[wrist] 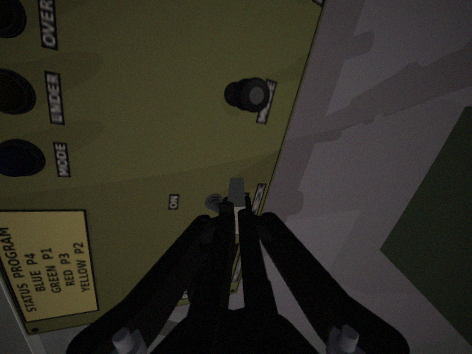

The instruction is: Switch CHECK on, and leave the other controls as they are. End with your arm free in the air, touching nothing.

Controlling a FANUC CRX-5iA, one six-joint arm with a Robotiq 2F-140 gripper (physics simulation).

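Places are measured from the arm's base along level axes (x ahead, y left, z up), in centimetres.
Where they show: gripper, fingertip midpoint: (237, 188).
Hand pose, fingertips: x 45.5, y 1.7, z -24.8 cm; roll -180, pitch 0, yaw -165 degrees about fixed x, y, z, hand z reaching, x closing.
Observation:
Things, the pixels of their top centre, and the offset from my fingertips. "*": a spot on its surface instead. Level surfaces: height alone.
- CHECK switch at a spot on its surface: (214, 203) * dx +2.3, dy +1.6, dz +1.7 cm
- CHECK label at its top centre: (257, 202) dx -3.1, dy +2.1, dz -1.5 cm
- black knob-like control at a spot on its surface: (250, 95) * dx +1.1, dy -9.8, dz +5.0 cm
- olive panel at its surface level: dz +3.3 cm
- MODE label at its top centre: (60, 161) dx +15.2, dy -1.9, dz +6.1 cm
- yellow status plate at a spot on its surface: (55, 265) * dx +17.0, dy +9.7, dz +6.7 cm
My gripper (237, 188) is shut and empty, its grey fingertips over the panel's right-hand part in the wrist view. The CHECK switch (214, 202) shows as a small grey ribbed round part immediately left of the fingertips. Its lever is not clearly visible, so its position cannot be told. The ON label (173, 201) is left of it. The CHECK label (258, 198) is to the right of the fingertips, partly covered by the gripper. Whether the fingertips touch the switch cannot be told.
A black knob-like control (250, 95) stands further up the olive panel (150, 125), partly covering its label. Dark round controls are at the left, by the UNDER label (54, 98) and the MODE label (61, 159). A yellow status plate (55, 265) is lower left. A dark green area (435, 225) is at right.

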